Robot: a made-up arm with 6 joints.
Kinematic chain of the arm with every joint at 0, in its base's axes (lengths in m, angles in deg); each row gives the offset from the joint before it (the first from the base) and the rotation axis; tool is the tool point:
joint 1: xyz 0 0 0.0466 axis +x
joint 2: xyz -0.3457 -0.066 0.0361 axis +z
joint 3: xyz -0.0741 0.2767 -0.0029 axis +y
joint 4: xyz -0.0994 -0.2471 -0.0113 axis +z
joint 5: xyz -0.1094 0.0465 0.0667 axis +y
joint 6: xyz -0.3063 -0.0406 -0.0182 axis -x
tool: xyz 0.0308 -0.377 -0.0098
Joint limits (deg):
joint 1: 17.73..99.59
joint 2: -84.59..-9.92
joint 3: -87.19..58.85
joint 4: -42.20..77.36
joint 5: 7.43..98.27
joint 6: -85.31..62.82
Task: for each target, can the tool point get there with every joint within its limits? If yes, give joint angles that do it. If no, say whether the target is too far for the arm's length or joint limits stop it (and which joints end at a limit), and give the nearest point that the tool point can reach.
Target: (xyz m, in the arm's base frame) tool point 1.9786 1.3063 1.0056
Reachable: no: too far | nearest point 0.0110 0.4680 0.4329 | short by 2.214 m
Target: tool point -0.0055 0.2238 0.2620
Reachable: no: joint limits stop it (at a limit: joint 1, joint 2, joint 3, joint 4, joint 5, joint 6) | nearest point -0.1546 0.2380 0.3020 | short by 0.155 m
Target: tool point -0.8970 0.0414 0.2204
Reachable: yes | joints 79.21 -71.85 24.92 42.83 15.27 -50.56
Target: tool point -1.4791 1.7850 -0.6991
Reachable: no: too far | nearest point -0.7438 0.5380 -0.1782 | short by 1.539 m
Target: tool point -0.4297 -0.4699 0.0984
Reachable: yes | joints 54.86 -77.68 12.39 67.72 57.96 45.42
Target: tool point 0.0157 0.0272 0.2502
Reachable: no: joint limits stop it (at a limit: joint 1, joint 2, joint 4, joint 6) | nearest point -0.0455 -0.0042 0.2190 | short by 0.076 m
